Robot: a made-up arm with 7 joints. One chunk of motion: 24 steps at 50 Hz.
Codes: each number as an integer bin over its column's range. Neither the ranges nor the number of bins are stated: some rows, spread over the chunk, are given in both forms.
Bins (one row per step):
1: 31 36 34 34 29 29 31
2: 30 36 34 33 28 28 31
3: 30 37 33 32 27 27 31
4: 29 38 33 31 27 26 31
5: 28 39 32 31 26 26 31
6: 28 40 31 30 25 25 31
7: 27 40 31 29 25 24 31
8: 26 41 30 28 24 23 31
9: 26 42 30 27 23 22 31
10: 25 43 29 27 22 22 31
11: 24 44 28 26 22 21 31
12: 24 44 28 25 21 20 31
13: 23 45 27 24 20 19 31
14: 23 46 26 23 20 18 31
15: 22 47 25 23 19 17 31
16: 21 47 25 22 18 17 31
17: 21 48 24 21 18 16 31
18: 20 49 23 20 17 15 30
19: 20 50 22 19 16 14 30
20: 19 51 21 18 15 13 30
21: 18 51 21 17 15 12 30
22: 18 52 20 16 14 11 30
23: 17 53 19 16 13 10 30
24: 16 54 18 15 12 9 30
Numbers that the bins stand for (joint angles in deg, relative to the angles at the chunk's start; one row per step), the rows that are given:
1: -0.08 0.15 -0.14 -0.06 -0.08 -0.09 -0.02
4: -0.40 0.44 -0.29 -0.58 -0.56 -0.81 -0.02
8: -0.88 0.87 -0.72 -1.11 -1.28 -1.53 -0.02
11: -1.20 1.31 -1.01 -1.46 -1.76 -2.01 -0.02
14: -1.36 1.59 -1.30 -1.99 -2.24 -2.72 -0.02
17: -1.68 1.88 -1.59 -2.34 -2.71 -3.20 -0.02
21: -2.16 2.32 -2.02 -3.04 -3.43 -4.16 -0.09
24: -2.48 2.75 -2.45 -3.39 -4.15 -4.88 -0.09
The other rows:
2: -0.24 0.15 -0.14 -0.23 -0.32 -0.33 -0.02
3: -0.24 0.29 -0.29 -0.41 -0.56 -0.57 -0.02
5: -0.56 0.58 -0.43 -0.58 -0.80 -0.81 -0.02
6: -0.56 0.73 -0.58 -0.76 -1.04 -1.05 -0.02
7: -0.72 0.73 -0.58 -0.93 -1.04 -1.29 -0.02
9: -0.88 1.02 -0.72 -1.28 -1.52 -1.77 -0.02
10: -1.04 1.16 -0.87 -1.28 -1.76 -1.77 -0.02
12: -1.20 1.31 -1.01 -1.64 -2.00 -2.25 -0.02
13: -1.36 1.45 -1.15 -1.81 -2.24 -2.49 -0.02
15: -1.52 1.74 -1.44 -1.99 -2.48 -2.96 -0.02
16: -1.68 1.74 -1.44 -2.16 -2.71 -2.96 -0.02
18: -1.84 2.03 -1.73 -2.51 -2.95 -3.44 -0.09
19: -1.84 2.17 -1.88 -2.69 -3.19 -3.68 -0.09
20: -2.00 2.32 -2.02 -2.86 -3.43 -3.92 -0.09
22: -2.16 2.46 -2.16 -3.21 -3.67 -4.40 -0.09
23: -2.32 2.61 -2.31 -3.21 -3.91 -4.64 -0.09

